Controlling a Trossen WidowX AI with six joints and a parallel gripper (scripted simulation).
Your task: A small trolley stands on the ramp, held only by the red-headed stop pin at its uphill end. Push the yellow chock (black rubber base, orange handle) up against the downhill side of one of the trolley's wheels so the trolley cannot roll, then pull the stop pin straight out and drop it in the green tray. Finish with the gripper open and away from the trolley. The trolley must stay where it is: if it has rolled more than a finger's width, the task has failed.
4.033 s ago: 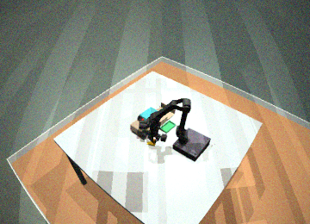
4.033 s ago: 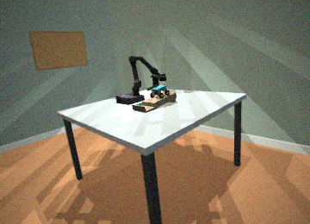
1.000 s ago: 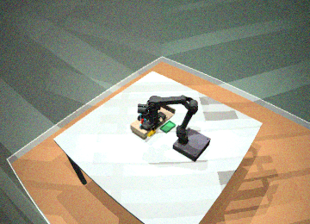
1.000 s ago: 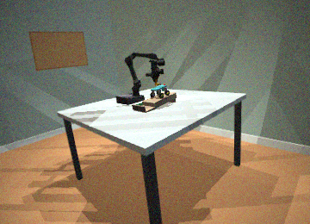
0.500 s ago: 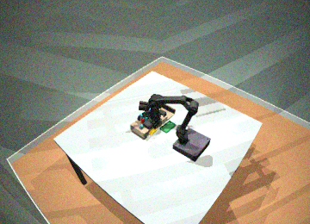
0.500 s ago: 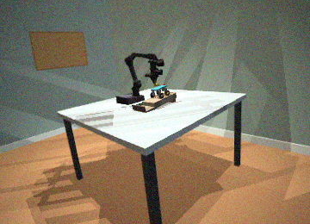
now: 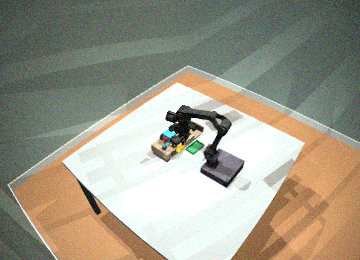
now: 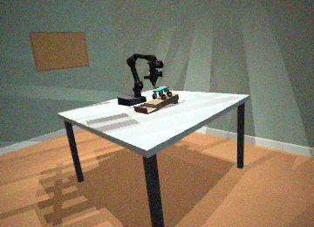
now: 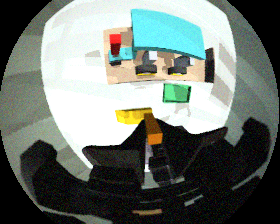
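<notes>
My gripper tip is now 12 cm short of the red-headed stop pin, 4 cm to the right of it and 4 cm above it. From my gripper tip the other things lie so: yellow chock (2 cm to the left, 1 cm below); then trolley (14 cm ahead, 6 cm below, 5 cm to the right).
</notes>
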